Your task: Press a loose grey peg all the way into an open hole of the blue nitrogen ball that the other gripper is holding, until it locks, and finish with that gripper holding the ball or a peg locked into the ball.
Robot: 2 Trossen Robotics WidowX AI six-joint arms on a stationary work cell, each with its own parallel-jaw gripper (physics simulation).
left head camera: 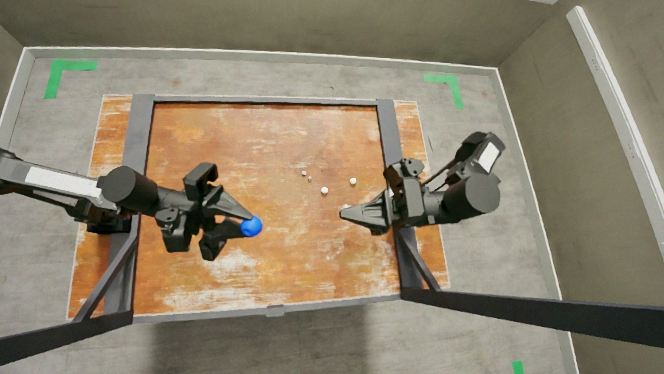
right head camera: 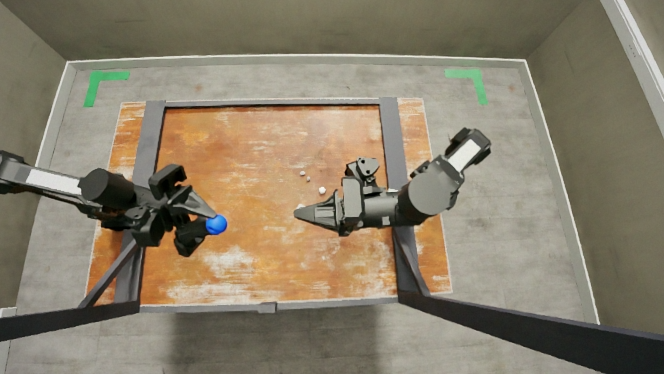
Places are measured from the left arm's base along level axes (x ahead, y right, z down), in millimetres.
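Pixels of known places: left gripper, fingertip midpoint: (left head camera: pixel 253 226) (right head camera: pixel 218 224); right gripper, fingertip midpoint: (left head camera: pixel 339 214) (right head camera: pixel 293 214); left arm's base at its link origin: (left head camera: pixel 106 213).
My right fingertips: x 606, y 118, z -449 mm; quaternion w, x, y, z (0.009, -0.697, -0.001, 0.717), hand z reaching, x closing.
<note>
Ahead of a thing's pixels: the offset from my right fingertips to its top centre. "spot": to the spot under its first point. Level surfaces: height alone.
The blue nitrogen ball @(dz +40, dx -142, dy +2 mm) (left head camera: pixel 252 226) (right head camera: pixel 217 224) is held above the table at the fingertips of my left gripper (left head camera: pixel 247 226) (right head camera: pixel 211 225), which is shut on it. A darker hole shows faintly on the ball's face in the left head view. My right gripper (left head camera: pixel 343 213) (right head camera: pixel 296 213) is to the right of the ball, apart from it, with its fingers nearly together and pointing left. It is shut on a grey peg, but the peg is too small and hidden by the fingers to make out its pose. No peg shows in the ball.
Several small white pieces lie on the orange table @(dz +521 mm) (left head camera: pixel 210 135) (right head camera: pixel 220 140), among them a larger one @(dz +501, dx +64, dy -189 mm) (left head camera: pixel 324 190) (right head camera: pixel 322 190) and a small one @(dz +510, dx -5, dy -256 mm) (left head camera: pixel 304 173) (right head camera: pixel 302 173). Another white piece @(dz -8, dx +11, dy -10 mm) (left head camera: pixel 346 206) (right head camera: pixel 300 206) shows beside the right fingertips. Grey frame bars @(spot: dz +502, dx -568, dy -440 mm) (left head camera: pixel 140 125) (right head camera: pixel 150 130) edge the table.
</note>
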